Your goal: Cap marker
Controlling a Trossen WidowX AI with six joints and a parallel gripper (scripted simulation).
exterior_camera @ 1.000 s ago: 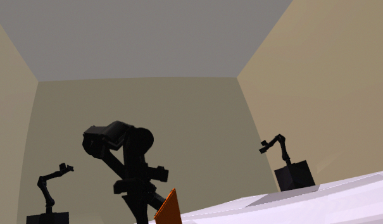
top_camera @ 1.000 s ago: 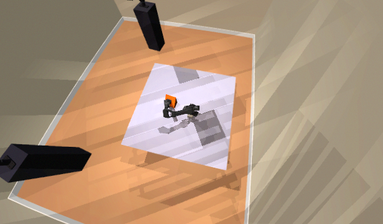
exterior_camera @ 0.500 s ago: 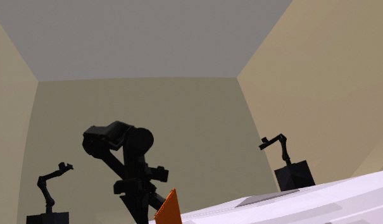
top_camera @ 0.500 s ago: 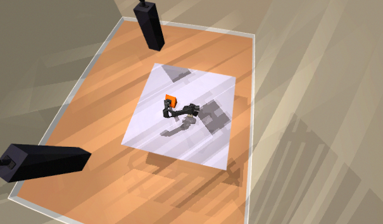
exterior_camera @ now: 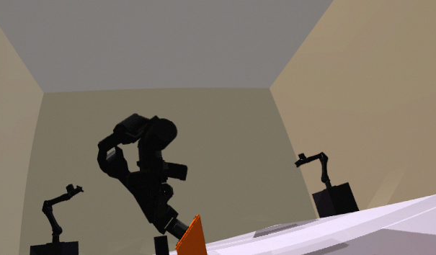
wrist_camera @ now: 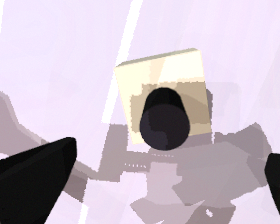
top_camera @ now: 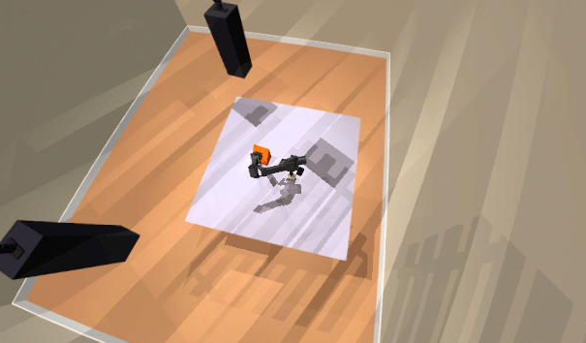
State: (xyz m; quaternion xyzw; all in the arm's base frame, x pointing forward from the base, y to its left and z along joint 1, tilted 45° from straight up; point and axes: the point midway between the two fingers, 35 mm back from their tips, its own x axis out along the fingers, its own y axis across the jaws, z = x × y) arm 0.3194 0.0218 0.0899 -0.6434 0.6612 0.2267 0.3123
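Right now the dark cap is 5 cm below my gripper tip. From my gripper tip the other things lie so: pale holder block 11 cm below.
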